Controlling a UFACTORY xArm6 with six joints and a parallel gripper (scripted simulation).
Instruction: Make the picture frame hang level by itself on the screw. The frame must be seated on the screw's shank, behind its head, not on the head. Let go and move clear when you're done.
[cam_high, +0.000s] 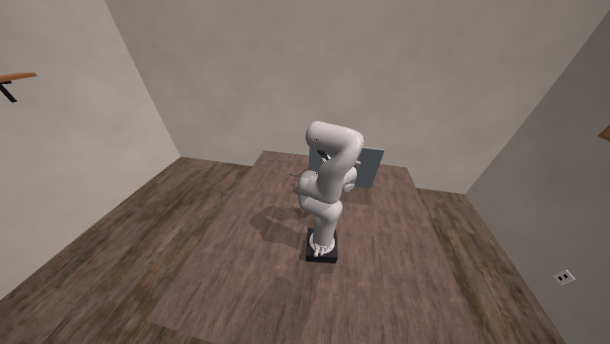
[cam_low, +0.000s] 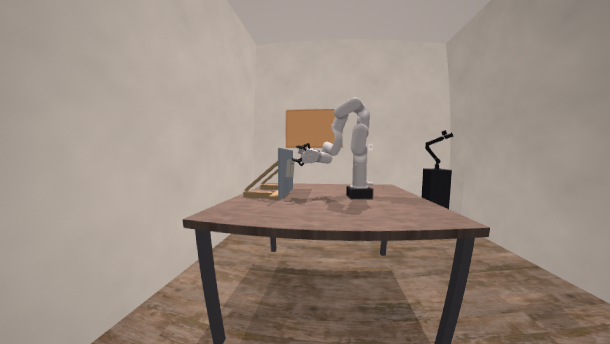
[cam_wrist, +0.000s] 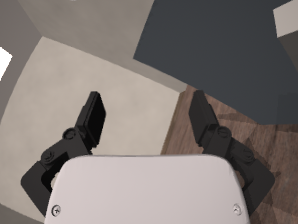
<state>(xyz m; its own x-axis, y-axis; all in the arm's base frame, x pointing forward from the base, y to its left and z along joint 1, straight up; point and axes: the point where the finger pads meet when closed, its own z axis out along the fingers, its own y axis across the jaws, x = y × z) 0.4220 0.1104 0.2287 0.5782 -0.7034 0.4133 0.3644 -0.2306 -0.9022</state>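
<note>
Now: the picture frame 90 mm ahead of my hand, 150 mm to the right of it and 110 mm below it. Round my hand: grey-blue wall panel: 110 mm ahead, 130 mm to the right, 130 mm below.
</note>
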